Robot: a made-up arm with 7 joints. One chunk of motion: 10 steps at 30 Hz.
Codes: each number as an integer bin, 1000 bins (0 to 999) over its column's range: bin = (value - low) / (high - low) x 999, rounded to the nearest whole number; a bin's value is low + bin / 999 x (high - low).
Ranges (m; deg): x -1.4..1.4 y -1.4..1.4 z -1.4..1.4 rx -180..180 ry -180..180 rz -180..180
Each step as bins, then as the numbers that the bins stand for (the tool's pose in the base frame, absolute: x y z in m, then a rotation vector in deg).
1 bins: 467 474 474 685 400 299
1 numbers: -0.0911 -0.0715 -0.0715 66.85 -35.86 -72.25
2 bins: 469 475 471 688 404 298
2 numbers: -0.0855 -0.0687 -0.0799 67.93 -34.41 -72.61
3 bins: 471 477 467 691 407 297
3 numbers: -0.0799 -0.0631 -0.0911 69.01 -33.33 -72.97
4 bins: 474 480 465 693 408 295
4 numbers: -0.0715 -0.0547 -0.0967 69.73 -32.97 -73.69
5 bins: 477 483 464 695 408 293
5 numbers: -0.0631 -0.0462 -0.0995 70.45 -32.97 -74.41
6 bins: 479 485 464 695 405 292
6 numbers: -0.0575 -0.0406 -0.0995 70.45 -34.05 -74.77
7 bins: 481 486 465 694 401 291
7 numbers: -0.0519 -0.0378 -0.0967 70.09 -35.50 -75.14
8 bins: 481 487 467 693 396 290
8 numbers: -0.0519 -0.0350 -0.0911 69.73 -37.30 -75.50
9 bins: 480 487 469 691 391 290
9 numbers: -0.0547 -0.0350 -0.0855 69.01 -39.10 -75.50
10 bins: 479 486 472 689 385 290
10 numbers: -0.0575 -0.0378 -0.0771 68.29 -41.26 -75.50
